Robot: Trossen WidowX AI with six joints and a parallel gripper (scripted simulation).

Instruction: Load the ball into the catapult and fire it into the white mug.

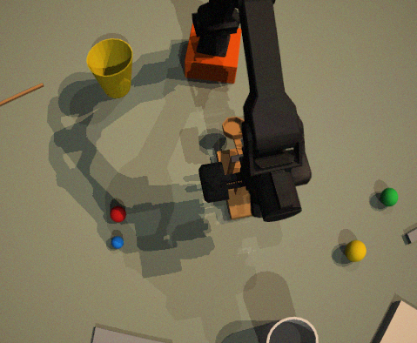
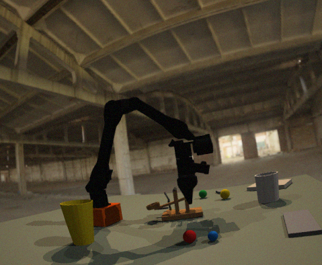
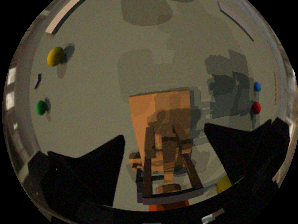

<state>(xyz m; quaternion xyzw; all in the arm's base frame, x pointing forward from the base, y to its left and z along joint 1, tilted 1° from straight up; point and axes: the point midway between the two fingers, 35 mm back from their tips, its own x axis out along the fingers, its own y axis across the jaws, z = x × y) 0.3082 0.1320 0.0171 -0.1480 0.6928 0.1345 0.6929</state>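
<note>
The red ball lies 24 cm to the right of my gripper tip, 9 cm ahead of it and 4 cm below it. Also, from my gripper tip: yellow ball (23 cm to the left, 7 cm ahead, 3 cm below); wooden catapult (7 cm behind, 2 cm to the right); blue ball (23 cm to the right, 14 cm ahead, 4 cm below).
</note>
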